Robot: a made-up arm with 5 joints.
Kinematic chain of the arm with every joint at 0, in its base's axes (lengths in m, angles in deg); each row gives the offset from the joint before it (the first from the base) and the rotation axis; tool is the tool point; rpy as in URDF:
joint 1: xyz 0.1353 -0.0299 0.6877 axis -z
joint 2: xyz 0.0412 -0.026 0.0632 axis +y
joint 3: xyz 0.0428 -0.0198 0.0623 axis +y
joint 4: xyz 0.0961 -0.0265 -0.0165 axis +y
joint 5: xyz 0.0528 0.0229 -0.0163 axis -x
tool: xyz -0.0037 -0.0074 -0.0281 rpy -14.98 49 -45.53
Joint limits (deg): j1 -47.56..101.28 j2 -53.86..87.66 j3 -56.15..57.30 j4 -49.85..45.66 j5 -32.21..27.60
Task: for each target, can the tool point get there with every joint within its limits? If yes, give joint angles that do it. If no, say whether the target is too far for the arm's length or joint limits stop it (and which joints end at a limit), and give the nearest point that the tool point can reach.
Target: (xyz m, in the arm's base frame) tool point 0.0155 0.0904 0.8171
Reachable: no: joint limits stop it (at a limit: joint 1, joint 2, joint 3, joint 4) | nearest point 0.0732 0.0071 0.7159 | short by 0.143 m
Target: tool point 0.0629 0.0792 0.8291
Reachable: no: joint limits stop it (at a limit: joint 1, joint 2, joint 3, joint 4) | nearest point 0.0818 0.0044 0.7210 | short by 0.133 m
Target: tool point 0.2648 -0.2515 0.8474
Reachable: yes | joints 46.27 7.51 -29.35 -37.36 5.74
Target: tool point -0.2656 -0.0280 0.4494
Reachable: no: too far | nearest point 0.0505 -0.1025 0.5522 | short by 0.341 m
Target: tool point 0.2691 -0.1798 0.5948
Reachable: yes | joints 33.16 65.49 -19.55 -19.09 -8.96
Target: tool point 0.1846 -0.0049 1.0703
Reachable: no: too far | nearest point 0.1984 -0.0212 0.9893 | short by 0.084 m
